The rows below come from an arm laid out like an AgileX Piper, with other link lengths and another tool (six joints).
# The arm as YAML. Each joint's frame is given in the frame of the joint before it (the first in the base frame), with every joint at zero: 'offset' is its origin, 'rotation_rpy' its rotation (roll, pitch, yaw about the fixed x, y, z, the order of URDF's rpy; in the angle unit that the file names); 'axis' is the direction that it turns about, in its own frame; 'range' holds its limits. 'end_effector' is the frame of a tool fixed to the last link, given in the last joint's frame.
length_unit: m
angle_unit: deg
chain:
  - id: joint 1
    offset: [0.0, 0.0, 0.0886]
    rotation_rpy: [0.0, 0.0, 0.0]
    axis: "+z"
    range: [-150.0, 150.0]
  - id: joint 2
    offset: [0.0, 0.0, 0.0]
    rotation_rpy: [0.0, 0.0, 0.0]
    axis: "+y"
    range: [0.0, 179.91]
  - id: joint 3
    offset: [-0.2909, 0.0, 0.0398]
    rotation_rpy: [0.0, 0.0, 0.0]
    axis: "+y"
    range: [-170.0, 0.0]
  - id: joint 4
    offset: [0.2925, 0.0, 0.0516]
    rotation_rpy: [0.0, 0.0, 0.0]
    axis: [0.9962, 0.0, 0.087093]
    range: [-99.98, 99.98]
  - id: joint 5
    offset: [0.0, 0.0, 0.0]
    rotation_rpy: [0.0, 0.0, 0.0]
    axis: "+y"
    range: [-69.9, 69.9]
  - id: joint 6
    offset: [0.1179, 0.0, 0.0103]
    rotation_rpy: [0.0, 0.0, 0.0]
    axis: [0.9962, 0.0, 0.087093]
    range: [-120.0, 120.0]
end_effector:
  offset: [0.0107, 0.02, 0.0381]
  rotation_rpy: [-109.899, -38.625, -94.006]
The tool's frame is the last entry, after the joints.
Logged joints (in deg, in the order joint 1, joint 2, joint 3, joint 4, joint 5, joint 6), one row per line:
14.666 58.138 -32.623 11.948 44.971 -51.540
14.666 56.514 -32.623 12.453 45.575 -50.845
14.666 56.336 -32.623 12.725 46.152 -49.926
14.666 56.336 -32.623 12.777 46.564 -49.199
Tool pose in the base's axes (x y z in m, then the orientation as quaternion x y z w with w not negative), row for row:
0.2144 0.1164 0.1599 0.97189 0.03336 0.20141 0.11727
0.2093 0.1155 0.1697 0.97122 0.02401 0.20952 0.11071
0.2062 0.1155 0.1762 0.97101 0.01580 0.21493 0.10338
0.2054 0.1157 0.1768 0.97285 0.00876 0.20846 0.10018
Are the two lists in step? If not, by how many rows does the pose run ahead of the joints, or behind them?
The pose runs 1 row behind the joints: the pose in row i belongs to the joints in row i - 1.
